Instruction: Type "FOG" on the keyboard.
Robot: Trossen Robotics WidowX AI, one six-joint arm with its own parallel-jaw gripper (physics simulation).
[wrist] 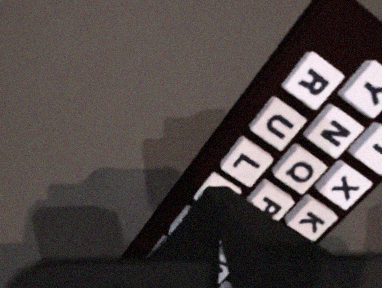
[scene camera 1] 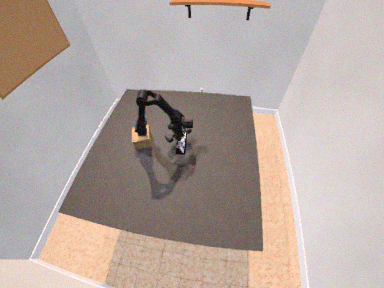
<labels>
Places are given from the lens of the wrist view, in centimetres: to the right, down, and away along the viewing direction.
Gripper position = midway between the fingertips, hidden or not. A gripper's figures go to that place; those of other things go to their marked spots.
gripper [wrist: 216,196]: 1, 2, 11
keyboard [wrist: 341,40]: 5, -4, 10
</labels>
